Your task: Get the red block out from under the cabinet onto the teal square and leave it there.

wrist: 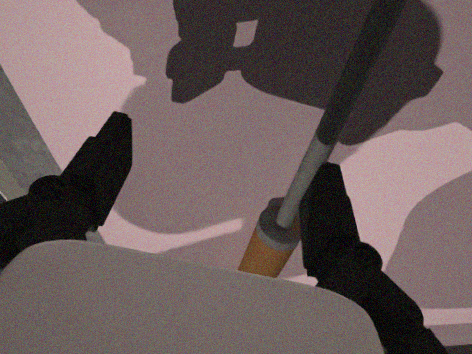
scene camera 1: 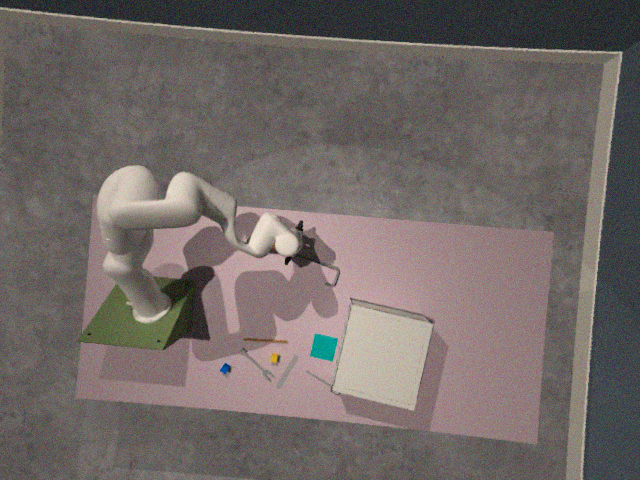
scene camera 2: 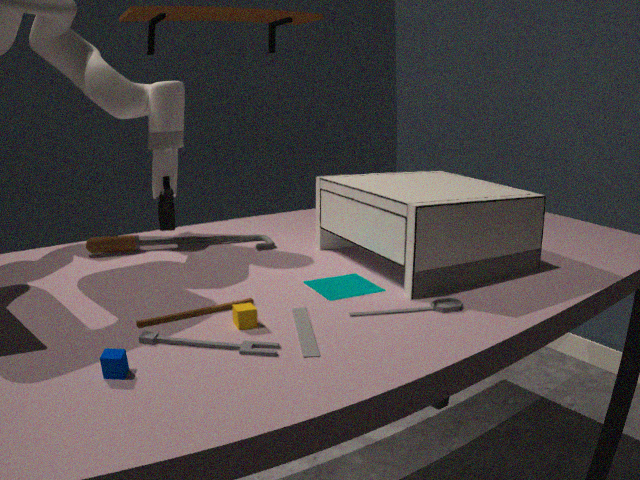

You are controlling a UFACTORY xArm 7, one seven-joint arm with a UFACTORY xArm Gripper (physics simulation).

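Places are measured from the arm's base along level axes (x back, y right, z up), in millimetres.
Where they show: gripper, fingertip midpoint: (wrist: 223, 162) (scene camera 2: 166, 225); arm's base, origin of the base link: (scene camera 1: 152, 307).
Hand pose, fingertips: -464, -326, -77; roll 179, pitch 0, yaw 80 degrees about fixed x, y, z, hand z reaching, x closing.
Note:
Things, the pixels of their centre, and the offset from my fingertips, as dx, dy, dz. "pt": a spot on its surface instead.
- white cabinet, body centre: (scene camera 2: 429, 222) (scene camera 1: 379, 350) -387, +343, +32
- teal square, surface spot: (scene camera 2: 343, 286) (scene camera 1: 323, 347) pt -181, +395, -35
- hooked tool with an orange-brown handle, body centre: (wrist: 382, 146) (scene camera 2: 176, 245) -1, +79, -23
- yellow block, body centre: (scene camera 2: 244, 316) (scene camera 1: 274, 358) +4, +467, -23
- blue block, body centre: (scene camera 2: 114, 363) (scene camera 1: 225, 368) +188, +543, -23
- brown stick, body centre: (scene camera 2: 196, 312) (scene camera 1: 265, 340) +53, +409, -32
- wrench-like tool, body centre: (scene camera 2: 206, 343) (scene camera 1: 256, 364) +70, +509, -32
- flat grey strip, body centre: (scene camera 2: 304, 330) (scene camera 1: 287, 371) -55, +515, -35
- ring-ended tool, body centre: (scene camera 2: 407, 308) (scene camera 1: 323, 381) -204, +526, -32
The red block does not show in any view; the space under the cabinet is mostly hidden. The white cabinet (scene camera 1: 385, 356) (scene camera 2: 475, 227) stands on the table. The teal square (scene camera 1: 324, 347) (scene camera 2: 343, 286) lies flat just outside its front. A hooked tool with an orange-brown handle (scene camera 2: 112, 243) (wrist: 266, 255) and a grey shaft (scene camera 1: 323, 265) (wrist: 302, 187) lies on the table, away from the cabinet. My gripper (scene camera 1: 294, 242) (scene camera 2: 166, 227) (wrist: 223, 162) is open and empty, pointing down above the tool. In the wrist view the shaft passes close to the right finger.
A yellow block (scene camera 1: 274, 358) (scene camera 2: 245, 316), a blue block (scene camera 1: 225, 368) (scene camera 2: 114, 363), a brown stick (scene camera 1: 265, 340) (scene camera 2: 193, 313), a wrench-like tool (scene camera 2: 201, 343), a flat grey strip (scene camera 2: 306, 332) and a ring-ended tool (scene camera 2: 392, 312) lie before or beside the cabinet. A wall shelf (scene camera 2: 222, 14) hangs behind.

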